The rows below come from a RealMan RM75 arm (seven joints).
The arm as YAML. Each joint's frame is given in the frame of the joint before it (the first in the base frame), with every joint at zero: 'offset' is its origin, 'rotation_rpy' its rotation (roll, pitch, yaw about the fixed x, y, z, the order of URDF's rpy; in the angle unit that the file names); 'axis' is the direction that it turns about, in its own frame. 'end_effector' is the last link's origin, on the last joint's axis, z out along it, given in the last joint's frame.
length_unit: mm
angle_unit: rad
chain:
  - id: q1
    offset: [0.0, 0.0, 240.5]
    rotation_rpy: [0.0, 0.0, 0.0]
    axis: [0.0, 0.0, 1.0]
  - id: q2
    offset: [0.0, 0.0, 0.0]
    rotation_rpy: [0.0, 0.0, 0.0]
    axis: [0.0, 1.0, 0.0]
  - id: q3
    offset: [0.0, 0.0, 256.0]
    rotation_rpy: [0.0, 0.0, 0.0]
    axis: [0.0, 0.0, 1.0]
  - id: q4
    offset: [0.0, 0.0, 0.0]
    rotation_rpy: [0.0, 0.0, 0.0]
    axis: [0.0, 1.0, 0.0]
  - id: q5
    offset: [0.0, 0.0, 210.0]
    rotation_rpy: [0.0, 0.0, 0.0]
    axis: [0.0, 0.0, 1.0]
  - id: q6
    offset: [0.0, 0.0, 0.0]
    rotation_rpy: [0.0, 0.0, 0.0]
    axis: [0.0, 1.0, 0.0]
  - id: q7
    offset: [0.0, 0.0, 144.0]
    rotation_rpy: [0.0, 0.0, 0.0]
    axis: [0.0, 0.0, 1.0]
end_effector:
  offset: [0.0, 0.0, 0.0]
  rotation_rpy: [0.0, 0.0, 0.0]
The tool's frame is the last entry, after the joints.
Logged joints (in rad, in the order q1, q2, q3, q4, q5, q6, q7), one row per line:
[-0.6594 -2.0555 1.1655 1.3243 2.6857 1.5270 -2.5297]
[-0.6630 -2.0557 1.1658 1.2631 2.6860 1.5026 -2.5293]
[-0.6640 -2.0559 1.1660 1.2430 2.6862 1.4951 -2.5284]
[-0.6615 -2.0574 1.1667 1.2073 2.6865 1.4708 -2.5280]
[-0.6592 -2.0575 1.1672 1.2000 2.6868 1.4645 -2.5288]
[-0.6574 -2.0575 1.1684 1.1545 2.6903 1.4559 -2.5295]
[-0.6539 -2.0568 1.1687 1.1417 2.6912 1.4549 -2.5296]
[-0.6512 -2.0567 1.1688 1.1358 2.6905 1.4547 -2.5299]
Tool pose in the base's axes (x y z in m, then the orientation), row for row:
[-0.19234 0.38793 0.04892 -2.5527 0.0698 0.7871]
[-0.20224 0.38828 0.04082 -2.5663 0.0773 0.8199]
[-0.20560 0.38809 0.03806 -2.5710 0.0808 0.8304]
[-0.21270 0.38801 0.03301 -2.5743 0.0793 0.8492]
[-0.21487 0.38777 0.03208 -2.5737 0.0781 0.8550]
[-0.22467 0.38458 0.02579 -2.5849 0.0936 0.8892]
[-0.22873 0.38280 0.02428 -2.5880 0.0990 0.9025]
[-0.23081 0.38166 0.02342 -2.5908 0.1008 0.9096]
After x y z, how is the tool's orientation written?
As angles about the fixed x, y, z axes (roll, pitch, yaw), in radians.
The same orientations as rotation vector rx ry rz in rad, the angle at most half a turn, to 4 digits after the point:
[-2.4091 -0.9705 0.3858]
[-2.4106 -1.0149 0.4011]
[-2.4116 -1.0291 0.4072]
[-2.4059 -1.0544 0.4104]
[-2.4024 -1.0616 0.4111]
[-2.4027 -1.1055 0.4369]
[-2.4013 -1.1222 0.4465]
[-2.4012 -1.1320 0.4498]

